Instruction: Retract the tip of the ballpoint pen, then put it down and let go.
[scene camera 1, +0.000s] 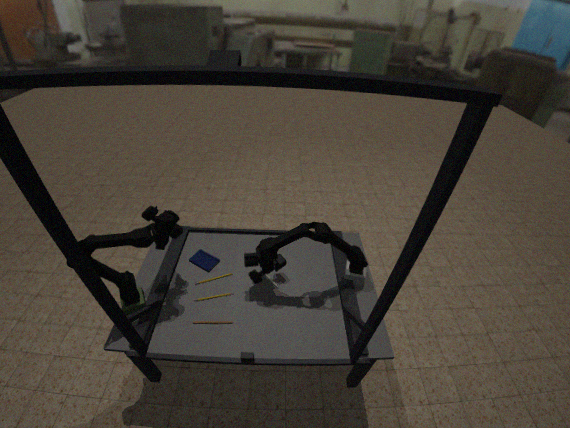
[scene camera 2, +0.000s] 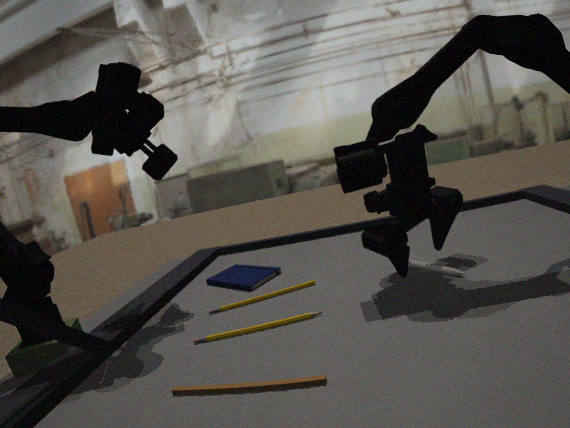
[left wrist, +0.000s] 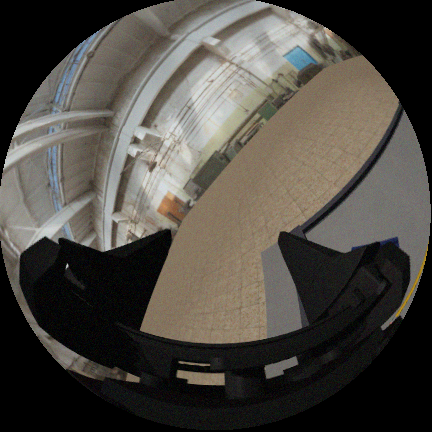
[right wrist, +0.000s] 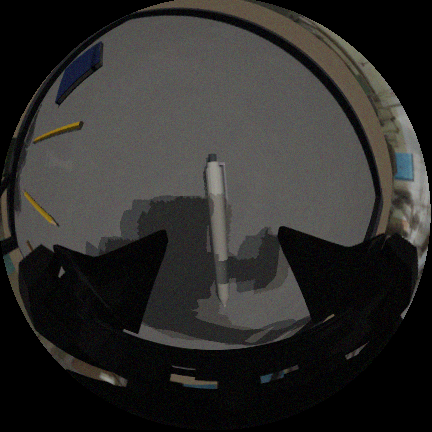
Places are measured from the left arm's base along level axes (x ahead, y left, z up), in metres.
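Where they show: left gripper, fingertip midpoint: (scene camera 2: 146, 145) (left wrist: 226, 236); right gripper, fingertip midpoint: (scene camera 1: 268, 275) (scene camera 2: 421, 262) (right wrist: 223, 234); left arm's base at its link origin: (scene camera 1: 131, 298); right arm's base at its link origin: (scene camera 1: 356, 268).
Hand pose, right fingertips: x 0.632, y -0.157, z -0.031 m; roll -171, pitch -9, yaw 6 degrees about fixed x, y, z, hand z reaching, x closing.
Observation:
Things, the pixels of their centre, and the offset from my right fingertips.
- white-grey ballpoint pen at the middle of its body: (right wrist: 221, 248) (scene camera 2: 427, 266) (scene camera 1: 269, 278) dx +0.000, dy -0.014, dz -0.004 m
- blue book at the middle of its body: (scene camera 2: 242, 276) (scene camera 1: 204, 260) dx -0.251, dy +0.254, dz -0.003 m
- thin orange-brown stick at the middle of its body: (scene camera 2: 244, 387) (scene camera 1: 212, 322) dx -0.337, dy -0.105, dz -0.006 m
A white-grey ballpoint pen (scene camera 1: 274, 282) (scene camera 2: 438, 269) (right wrist: 218, 225) lies on the grey table under my right gripper. In the right wrist view its dark button end points up the picture, and its tapered tip points down between the fingers. I cannot tell whether the fine point is out. My right gripper (scene camera 2: 421, 262) (right wrist: 223, 234) is open and empty, just above the pen, with a finger to each side of it in the right wrist view. My left gripper (left wrist: 226, 236) is open and empty, raised over the table's left edge in scene camera 1, far from the pen.
A blue book (scene camera 1: 204, 260) (scene camera 2: 243, 277) (right wrist: 80, 72), two yellow pencils (scene camera 1: 214, 278) (scene camera 1: 214, 297) and a thin orange-brown stick (scene camera 1: 213, 322) (scene camera 2: 250, 386) lie left of the pen in scene camera 1. Dark frame posts (scene camera 1: 429, 210) stand at the table's sides.

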